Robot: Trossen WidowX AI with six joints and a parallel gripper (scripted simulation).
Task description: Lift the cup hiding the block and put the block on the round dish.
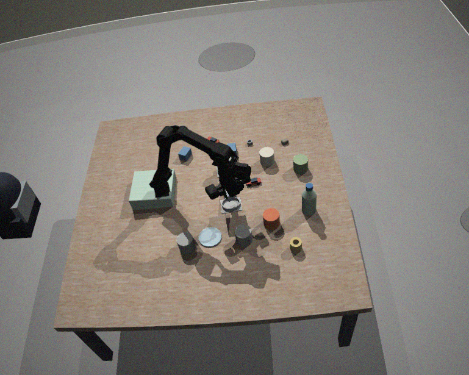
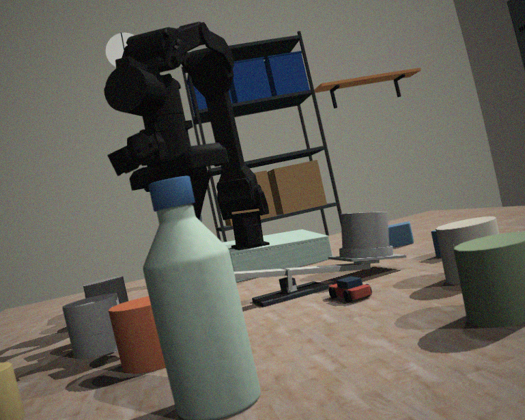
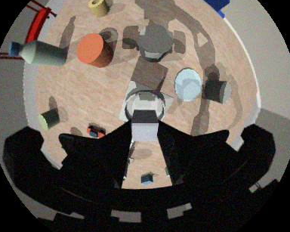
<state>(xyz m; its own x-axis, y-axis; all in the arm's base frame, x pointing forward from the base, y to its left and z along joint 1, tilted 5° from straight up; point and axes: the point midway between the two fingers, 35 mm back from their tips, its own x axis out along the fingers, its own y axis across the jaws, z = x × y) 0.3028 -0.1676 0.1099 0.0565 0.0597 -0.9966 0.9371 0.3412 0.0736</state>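
My gripper tip is 120 mm past the round dish, 100 mm to the left of it and 120 mm above it. Also, from my gripper tip: balance beam (120 mm to the left, 90 mm below); balance (120 mm to the left, 100 mm below); orange cylinder (140 mm ahead, 90 mm to the right, 90 mm below).
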